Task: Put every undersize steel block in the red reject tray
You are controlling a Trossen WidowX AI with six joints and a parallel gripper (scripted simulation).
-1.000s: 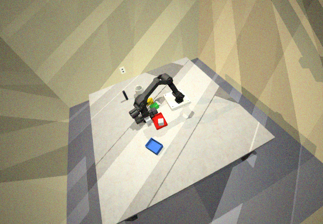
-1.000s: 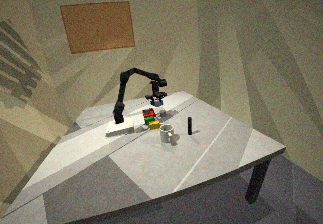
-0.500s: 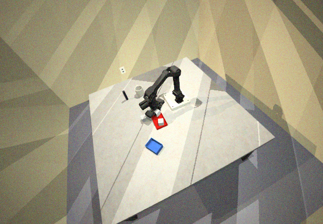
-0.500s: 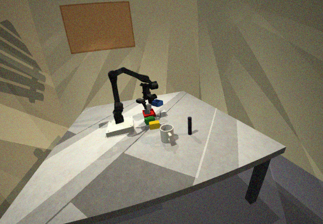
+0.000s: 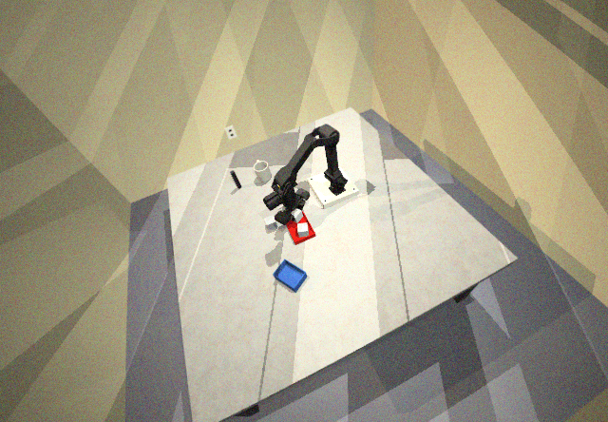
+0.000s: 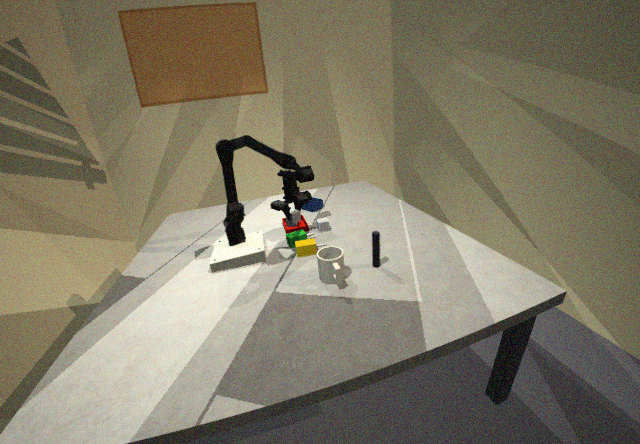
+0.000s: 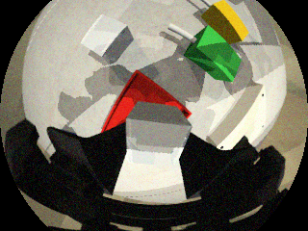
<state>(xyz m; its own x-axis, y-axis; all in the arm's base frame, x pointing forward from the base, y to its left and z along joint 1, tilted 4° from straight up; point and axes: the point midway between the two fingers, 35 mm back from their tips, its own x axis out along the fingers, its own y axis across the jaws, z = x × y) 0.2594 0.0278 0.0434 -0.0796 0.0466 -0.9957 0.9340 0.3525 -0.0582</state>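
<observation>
The red reject tray is 1 cm ahead of my gripper tip, 3 cm to the left of it and 5 cm below it. Also, from my gripper tip: green GO gauge: 1 cm behind, 12 cm to the right, 3 cm below; then yellow block: 22 cm to the right, 3 cm below; then steel block: 11 cm ahead, 7 cm to the right, 3 cm below.
</observation>
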